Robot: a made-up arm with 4 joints.
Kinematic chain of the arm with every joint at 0, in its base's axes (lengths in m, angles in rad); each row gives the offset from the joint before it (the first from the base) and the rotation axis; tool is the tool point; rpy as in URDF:
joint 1: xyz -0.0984 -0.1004 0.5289 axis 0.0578 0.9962 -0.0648
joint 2: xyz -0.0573 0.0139 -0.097 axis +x
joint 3: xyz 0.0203 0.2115 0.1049 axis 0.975 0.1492 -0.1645
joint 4: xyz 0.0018 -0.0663 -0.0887 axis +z
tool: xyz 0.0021 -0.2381 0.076 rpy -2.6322 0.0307 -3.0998
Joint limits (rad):
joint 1: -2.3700..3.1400
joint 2: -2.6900..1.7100
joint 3: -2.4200..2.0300
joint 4: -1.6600..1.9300
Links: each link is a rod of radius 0.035 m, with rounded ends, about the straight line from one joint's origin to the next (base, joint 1, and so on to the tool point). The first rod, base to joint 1, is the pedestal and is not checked.
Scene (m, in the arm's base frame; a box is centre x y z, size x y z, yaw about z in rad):
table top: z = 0
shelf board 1: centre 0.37 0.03 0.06 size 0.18 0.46 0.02 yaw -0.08
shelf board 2: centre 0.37 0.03 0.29 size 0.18 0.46 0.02 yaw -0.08
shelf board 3: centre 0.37 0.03 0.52 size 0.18 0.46 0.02 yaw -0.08
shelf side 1: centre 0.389 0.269 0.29 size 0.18 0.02 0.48 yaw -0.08
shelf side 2: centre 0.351 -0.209 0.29 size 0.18 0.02 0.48 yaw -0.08
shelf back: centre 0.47 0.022 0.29 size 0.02 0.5 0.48 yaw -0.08
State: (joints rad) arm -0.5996 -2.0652 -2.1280 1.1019
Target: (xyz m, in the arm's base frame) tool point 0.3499 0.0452 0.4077
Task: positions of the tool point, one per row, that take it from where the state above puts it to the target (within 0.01 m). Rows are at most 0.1 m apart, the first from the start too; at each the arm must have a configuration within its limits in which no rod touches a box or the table.
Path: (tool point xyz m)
1: 0.2773 -0.0445 0.1721
2: 0.2259 -0.0409 0.1725
3: 0.1698 -0.0450 0.1752
4: 0.1893 -0.0145 0.1825
5: 0.2032 0.0182 0.2055
6: 0.2088 0.0472 0.2436
7: 0.2039 0.0668 0.2936
8: 0.1876 0.0722 0.3505
9: 0.1607 0.0604 0.4077
10: 0.2018 0.0829 0.3907
11: 0.2441 0.0906 0.3791
12: 0.2851 0.0849 0.3767
13: 0.3215 0.0686 0.3860
14: 0.3499 0.0452 0.4077

